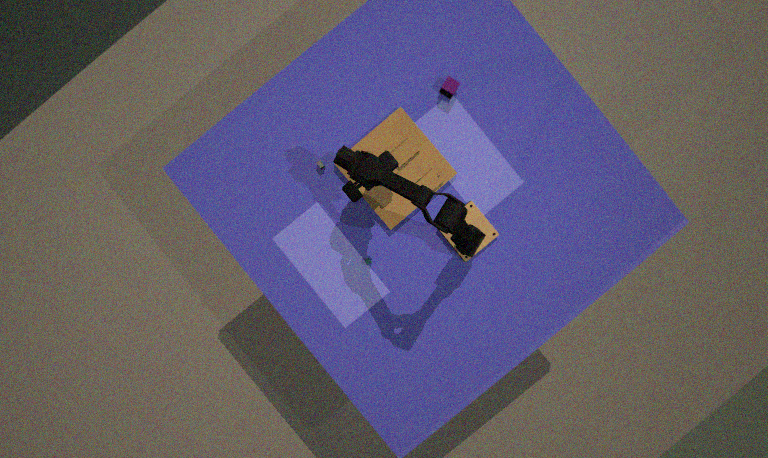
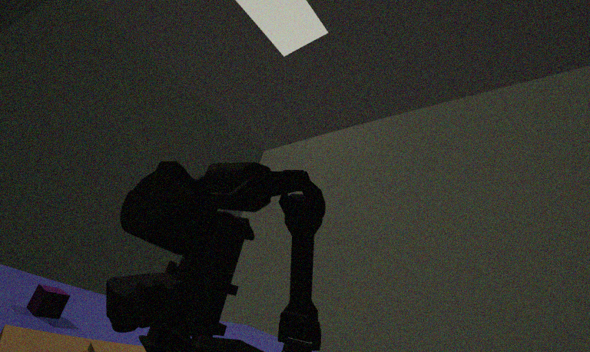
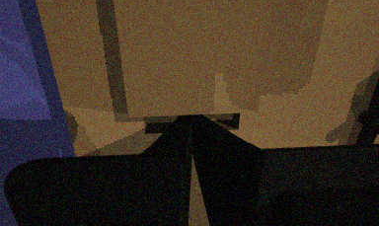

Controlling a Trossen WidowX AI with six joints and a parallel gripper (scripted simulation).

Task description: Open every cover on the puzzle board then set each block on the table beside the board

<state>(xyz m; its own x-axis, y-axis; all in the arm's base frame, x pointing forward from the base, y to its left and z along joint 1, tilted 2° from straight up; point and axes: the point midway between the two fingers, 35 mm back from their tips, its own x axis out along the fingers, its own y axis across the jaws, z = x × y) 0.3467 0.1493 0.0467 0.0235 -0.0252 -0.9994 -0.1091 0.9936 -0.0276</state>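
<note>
My gripper tip is 140 mm short of the small grey block, 110 mm to the right of it and 20 mm above it. Round my gripper tip: small green block (220 mm behind, 160 mm to the left, 10 mm below); then magenta block (390 mm to the right, 110 mm ahead).
</note>
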